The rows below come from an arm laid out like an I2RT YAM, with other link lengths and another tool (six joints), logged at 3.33 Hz.
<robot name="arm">
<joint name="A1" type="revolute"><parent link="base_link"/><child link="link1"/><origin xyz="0.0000 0.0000 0.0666"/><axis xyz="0 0 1"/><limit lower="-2.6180" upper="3.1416"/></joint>
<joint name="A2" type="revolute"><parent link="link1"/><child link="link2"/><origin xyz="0.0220 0.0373 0.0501" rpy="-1.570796 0.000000 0.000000"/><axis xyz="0 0 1"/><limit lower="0.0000" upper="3.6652"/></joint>
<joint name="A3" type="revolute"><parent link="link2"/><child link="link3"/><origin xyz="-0.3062 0.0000 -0.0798" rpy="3.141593 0.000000 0.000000"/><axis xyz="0 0 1"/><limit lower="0.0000" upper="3.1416"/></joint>
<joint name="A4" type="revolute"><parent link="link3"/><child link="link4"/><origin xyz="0.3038 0.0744 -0.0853"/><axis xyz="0 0 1"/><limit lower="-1.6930" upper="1.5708"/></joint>
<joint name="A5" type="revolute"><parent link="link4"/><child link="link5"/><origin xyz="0.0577 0.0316 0.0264" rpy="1.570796 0.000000 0.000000"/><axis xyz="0 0 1"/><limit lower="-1.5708" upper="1.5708"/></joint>
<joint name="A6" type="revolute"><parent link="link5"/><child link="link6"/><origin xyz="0.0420 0.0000 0.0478" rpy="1.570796 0.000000 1.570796"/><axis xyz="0 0 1"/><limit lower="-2.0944" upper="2.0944"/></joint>
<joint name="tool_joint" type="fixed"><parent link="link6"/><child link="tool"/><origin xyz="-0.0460 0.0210 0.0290" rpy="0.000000 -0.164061 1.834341"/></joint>
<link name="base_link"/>
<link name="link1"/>
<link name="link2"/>
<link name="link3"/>
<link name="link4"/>
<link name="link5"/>
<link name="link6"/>
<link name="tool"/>
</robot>
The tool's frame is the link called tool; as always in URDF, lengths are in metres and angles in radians.
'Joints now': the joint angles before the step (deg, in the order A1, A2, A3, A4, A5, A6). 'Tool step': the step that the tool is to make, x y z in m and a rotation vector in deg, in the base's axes. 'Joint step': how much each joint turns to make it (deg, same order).
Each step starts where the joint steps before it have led.
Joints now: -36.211, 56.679, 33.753, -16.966, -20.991, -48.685
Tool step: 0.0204, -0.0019, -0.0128, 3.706, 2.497, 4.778
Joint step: 1.938, 8.171, 2.199, 1.490, -3.170, -0.790
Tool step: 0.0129, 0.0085, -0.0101, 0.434, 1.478, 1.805
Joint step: 3.607, 3.356, 0.261, 2.034, 1.578, 1.056
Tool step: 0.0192, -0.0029, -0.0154, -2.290, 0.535, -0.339
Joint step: 2.362, 5.098, 0.533, 5.347, 3.505, 0.338
